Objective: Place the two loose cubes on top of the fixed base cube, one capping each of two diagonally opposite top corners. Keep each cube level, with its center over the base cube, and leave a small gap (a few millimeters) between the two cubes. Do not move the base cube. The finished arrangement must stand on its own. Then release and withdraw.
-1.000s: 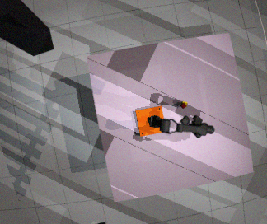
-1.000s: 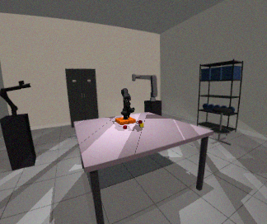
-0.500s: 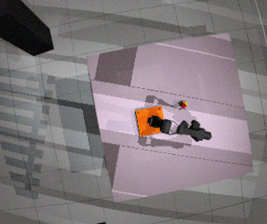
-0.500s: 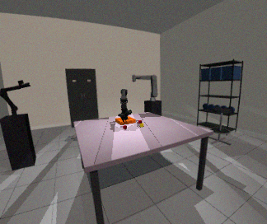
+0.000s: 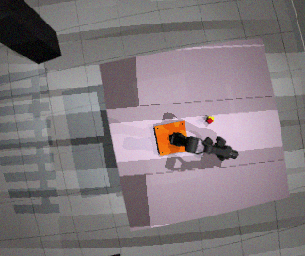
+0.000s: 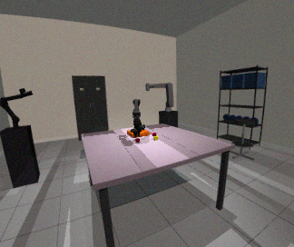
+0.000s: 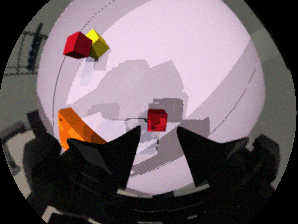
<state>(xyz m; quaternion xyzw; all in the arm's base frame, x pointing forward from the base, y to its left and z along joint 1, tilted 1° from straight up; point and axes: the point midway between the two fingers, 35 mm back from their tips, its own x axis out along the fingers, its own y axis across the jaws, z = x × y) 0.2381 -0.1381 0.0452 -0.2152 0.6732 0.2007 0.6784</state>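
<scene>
Right now my gripper tip is 200 mm to the right of the yellow cube, 60 mm short of it and 30 mm above it.
</scene>
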